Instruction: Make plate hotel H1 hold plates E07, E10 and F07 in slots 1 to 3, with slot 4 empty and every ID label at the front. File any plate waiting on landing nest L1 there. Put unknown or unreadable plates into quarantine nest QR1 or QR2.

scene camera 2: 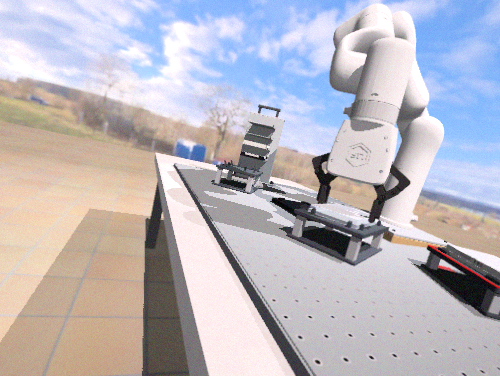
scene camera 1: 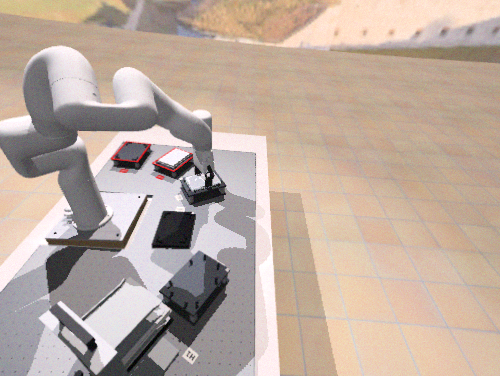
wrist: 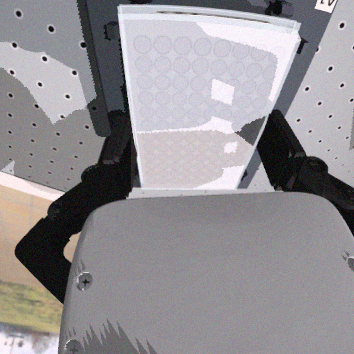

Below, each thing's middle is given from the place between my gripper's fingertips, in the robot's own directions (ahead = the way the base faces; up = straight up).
My gripper is now right at the clear well plate [scene camera 2: 339, 213].
